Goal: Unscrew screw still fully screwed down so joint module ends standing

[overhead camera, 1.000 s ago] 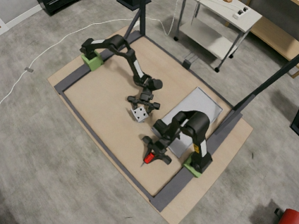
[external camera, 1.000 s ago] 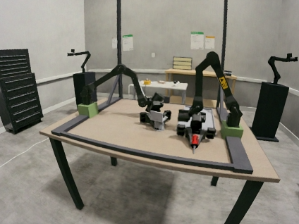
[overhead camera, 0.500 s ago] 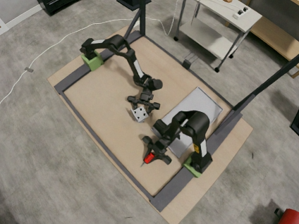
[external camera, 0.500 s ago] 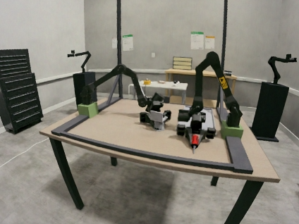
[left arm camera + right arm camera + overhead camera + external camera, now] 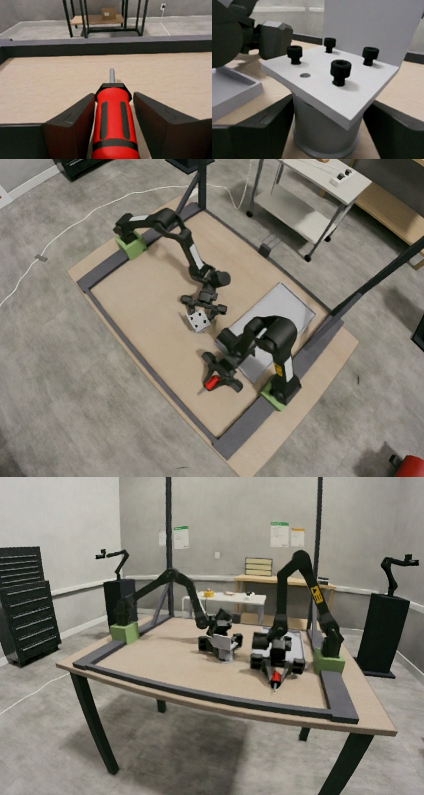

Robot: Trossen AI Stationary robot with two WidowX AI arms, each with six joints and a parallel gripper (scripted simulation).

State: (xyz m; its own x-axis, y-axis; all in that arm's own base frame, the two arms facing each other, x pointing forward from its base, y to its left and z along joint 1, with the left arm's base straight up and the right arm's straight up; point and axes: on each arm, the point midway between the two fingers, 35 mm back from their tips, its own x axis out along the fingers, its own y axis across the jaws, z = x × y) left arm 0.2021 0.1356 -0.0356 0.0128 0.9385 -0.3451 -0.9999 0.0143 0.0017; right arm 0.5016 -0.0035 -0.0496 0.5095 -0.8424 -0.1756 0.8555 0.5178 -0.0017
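Right now my left hand is 20 mm short of the red screwdriver and 10 mm above it. From my left hand the other things lie so: black screw 210 mm to the right, 130 mm behind, 40 mm above; then grey joint module 200 mm to the right, 120 mm behind; then light grey bracket 200 mm to the right, 110 mm behind, 40 mm above.
Now: the grey joint module 2 cm to the left of my right hand, 2 cm ahead of it and 1 cm below it. From my right hand the other things lie so: black screw 3 cm above; then red screwdriver 22 cm to the left, 16 cm ahead, 2 cm below; then light grey bracket 4 cm above, 2 cm ahead, 1 cm to the left.
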